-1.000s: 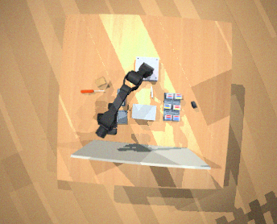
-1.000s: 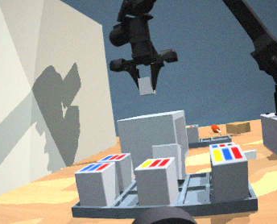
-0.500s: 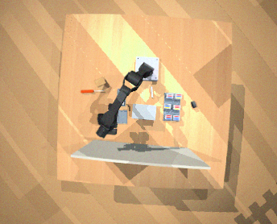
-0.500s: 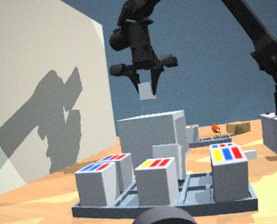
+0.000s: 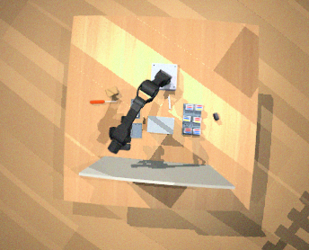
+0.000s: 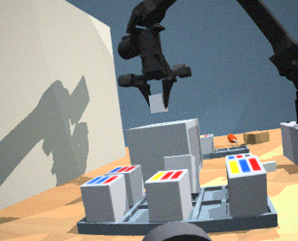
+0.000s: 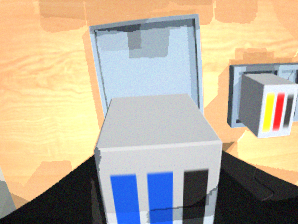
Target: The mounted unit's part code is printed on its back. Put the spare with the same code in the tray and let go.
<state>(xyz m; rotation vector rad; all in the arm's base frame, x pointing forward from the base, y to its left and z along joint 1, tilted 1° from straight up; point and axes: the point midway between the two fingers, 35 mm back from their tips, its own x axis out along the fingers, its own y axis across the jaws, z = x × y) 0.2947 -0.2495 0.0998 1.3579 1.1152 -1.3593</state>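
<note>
Right now my gripper tip is 13 cm above the grey tray and 1 cm to the right of it. The rest, counted from my gripper tip: white panel: 22 cm ahead, 14 cm to the left, 9 cm above; tan block: 27 cm behind, 12 cm below, 9 cm to the right; grey mounted unit: 20 cm to the left, 8 cm below, 2 cm behind.
</note>
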